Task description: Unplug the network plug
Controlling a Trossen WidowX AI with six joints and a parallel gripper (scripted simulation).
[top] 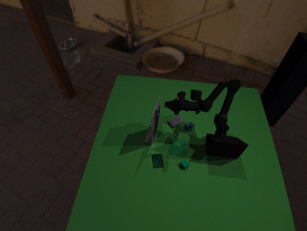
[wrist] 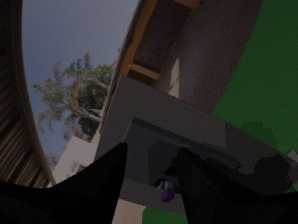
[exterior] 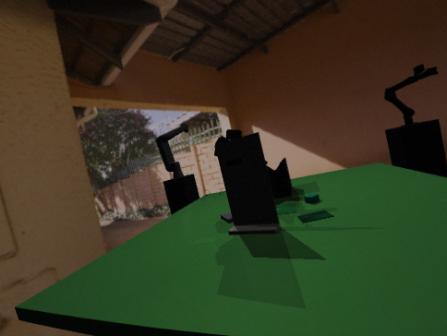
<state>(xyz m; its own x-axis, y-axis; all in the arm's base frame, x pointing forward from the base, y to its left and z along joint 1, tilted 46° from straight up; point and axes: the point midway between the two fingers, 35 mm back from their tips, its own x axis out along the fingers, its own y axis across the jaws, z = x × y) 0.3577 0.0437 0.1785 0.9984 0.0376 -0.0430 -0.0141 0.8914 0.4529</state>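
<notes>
The plug lies 3 cm ahead of my gripper tip, 6 cm to the left of it and 4 cm below it. Round my gripper tip: upright panel 5 cm ahead, 4 cm to the left, 13 cm below; then grey flat tile 10 cm behind, 8 cm to the right, 27 cm below; then green patch 12 cm behind, 13 cm to the left, 28 cm below.
</notes>
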